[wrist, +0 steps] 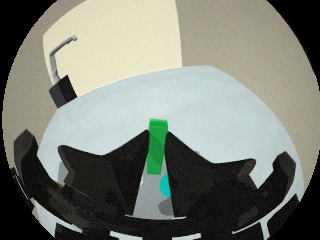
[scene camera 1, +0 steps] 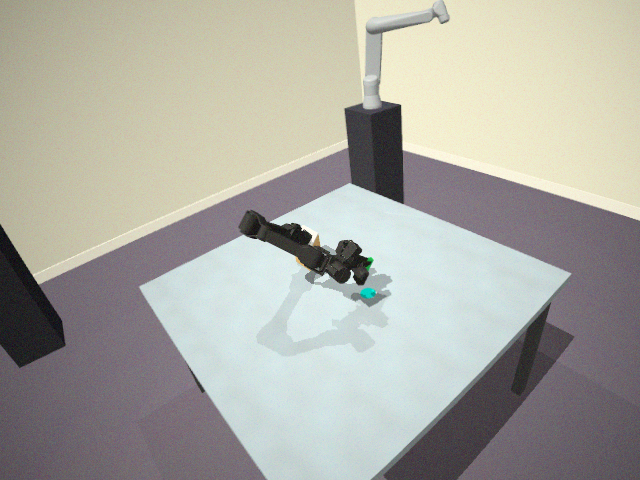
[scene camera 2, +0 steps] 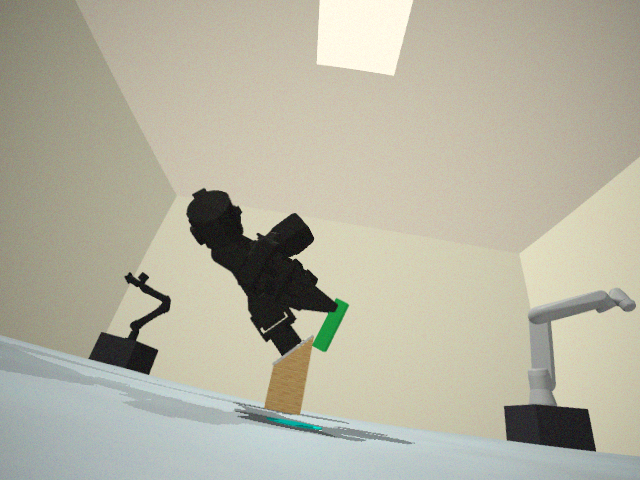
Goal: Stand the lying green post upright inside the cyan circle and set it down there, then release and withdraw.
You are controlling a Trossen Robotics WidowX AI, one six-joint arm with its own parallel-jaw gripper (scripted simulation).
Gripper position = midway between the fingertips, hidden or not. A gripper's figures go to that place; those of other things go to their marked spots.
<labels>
My gripper [wrist: 157, 134]: 10 cm from the lens. A green post [wrist: 158, 128] is 9 cm from the lens.
</labels>
